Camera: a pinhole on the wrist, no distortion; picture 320 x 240 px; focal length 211.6 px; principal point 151.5 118.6 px. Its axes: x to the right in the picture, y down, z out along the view. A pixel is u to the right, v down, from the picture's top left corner.
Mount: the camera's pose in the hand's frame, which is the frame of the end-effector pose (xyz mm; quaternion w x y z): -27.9 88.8 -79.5 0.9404 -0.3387 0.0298 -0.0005
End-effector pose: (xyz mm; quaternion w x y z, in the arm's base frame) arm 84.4 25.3 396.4 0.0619 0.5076 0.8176 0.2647
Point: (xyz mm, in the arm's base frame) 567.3 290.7 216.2
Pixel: 138 84
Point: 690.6 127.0 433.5
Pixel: 72 181
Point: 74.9 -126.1 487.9
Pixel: behind the camera
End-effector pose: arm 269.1 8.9 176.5 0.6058 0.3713 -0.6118 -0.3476
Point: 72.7 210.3 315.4
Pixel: 77 72
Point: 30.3 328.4 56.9
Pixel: outside the picture
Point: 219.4 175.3 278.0
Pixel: 36 98
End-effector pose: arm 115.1 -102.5 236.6 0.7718 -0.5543 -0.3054 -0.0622
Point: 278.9 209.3 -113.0
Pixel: 165 197
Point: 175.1 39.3 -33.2
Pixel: 109 193
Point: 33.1 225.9 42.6
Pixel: 103 57
